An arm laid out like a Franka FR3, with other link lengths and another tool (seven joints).
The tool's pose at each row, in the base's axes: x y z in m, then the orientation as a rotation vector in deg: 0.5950, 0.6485, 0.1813, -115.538, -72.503, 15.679; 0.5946, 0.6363, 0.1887, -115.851, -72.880, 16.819; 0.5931, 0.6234, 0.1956, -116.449, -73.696, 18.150; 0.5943, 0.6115, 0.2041, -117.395, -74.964, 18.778; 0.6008, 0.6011, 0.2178, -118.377, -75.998, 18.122; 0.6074, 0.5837, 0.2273, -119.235, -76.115, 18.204; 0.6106, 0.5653, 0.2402, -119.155, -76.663, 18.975; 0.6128, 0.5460, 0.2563, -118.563, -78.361, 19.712; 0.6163, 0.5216, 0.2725, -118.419, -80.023, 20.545; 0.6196, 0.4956, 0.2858, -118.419, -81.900, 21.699; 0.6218, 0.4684, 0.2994, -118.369, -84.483, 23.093; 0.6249, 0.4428, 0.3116, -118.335, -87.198, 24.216; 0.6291, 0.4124, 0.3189, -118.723, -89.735, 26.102; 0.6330, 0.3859, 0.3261, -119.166, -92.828, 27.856; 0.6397, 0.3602, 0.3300, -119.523, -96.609, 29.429; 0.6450, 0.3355, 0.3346, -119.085, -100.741, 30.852
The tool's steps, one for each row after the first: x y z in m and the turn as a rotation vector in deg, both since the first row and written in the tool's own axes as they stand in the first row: -0.0091, -0.0022, -0.0107, -0.045, -1.000, 0.261; -0.0195, -0.0047, -0.0209, -0.443, -2.401, 0.458; -0.0274, -0.0066, -0.0331, -1.519, -3.636, 0.354; -0.0304, -0.0087, -0.0511, -2.910, -3.932, 0.027; -0.0401, -0.0062, -0.0695, -3.610, -4.241, 0.368; -0.0516, -0.0081, -0.0889, -3.544, -4.982, 0.253; -0.0638, -0.0126, -0.1105, -3.566, -6.135, -0.730; -0.0797, -0.0149, -0.1353, -3.914, -7.437, -1.459; -0.0976, -0.0151, -0.1586, -4.391, -9.083, -2.139; -0.1170, -0.0159, -0.1821, -5.093, -11.211, -3.136; -0.1348, -0.0156, -0.2044, -5.973, -13.232, -4.255; -0.1571, -0.0100, -0.2259, -6.935, -15.740, -4.851; -0.1763, -0.0055, -0.2455, -8.270, -18.432, -5.723; -0.1941, 0.0030, -0.2637, -9.956, -21.313, -6.997; -0.2115, 0.0098, -0.2813, -11.310, -24.120, -8.796
